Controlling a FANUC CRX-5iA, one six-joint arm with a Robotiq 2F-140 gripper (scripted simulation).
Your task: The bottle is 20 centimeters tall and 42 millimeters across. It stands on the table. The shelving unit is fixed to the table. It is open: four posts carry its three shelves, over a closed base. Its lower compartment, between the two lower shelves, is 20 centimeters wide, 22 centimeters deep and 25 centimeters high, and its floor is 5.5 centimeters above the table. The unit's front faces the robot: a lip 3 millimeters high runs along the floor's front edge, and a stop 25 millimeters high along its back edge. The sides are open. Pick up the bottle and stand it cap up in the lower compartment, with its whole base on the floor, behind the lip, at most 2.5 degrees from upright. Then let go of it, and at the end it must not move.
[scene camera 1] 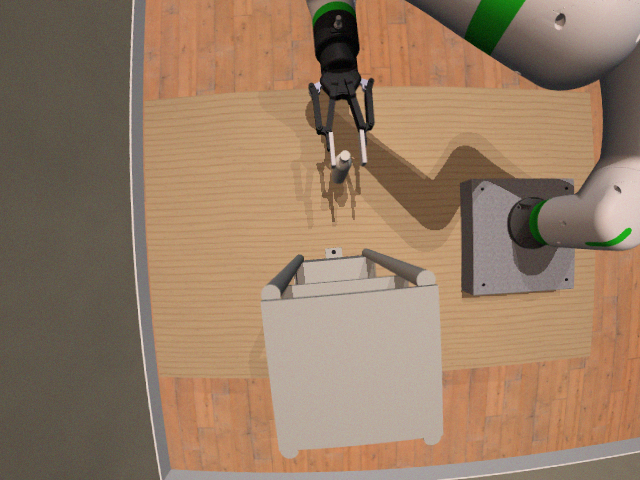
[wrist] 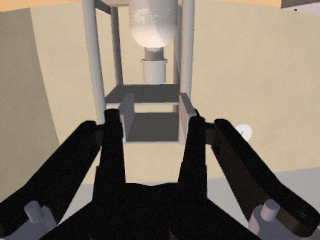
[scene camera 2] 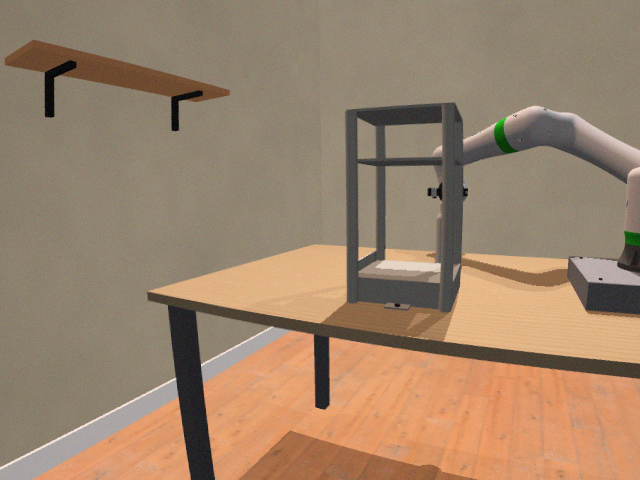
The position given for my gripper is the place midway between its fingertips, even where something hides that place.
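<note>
Shelving unit (scene camera 1: 349, 363), visible also at (scene camera 2: 372, 279). My gripper (scene camera 1: 348, 165), visible also at (wrist: 156, 103).
</note>
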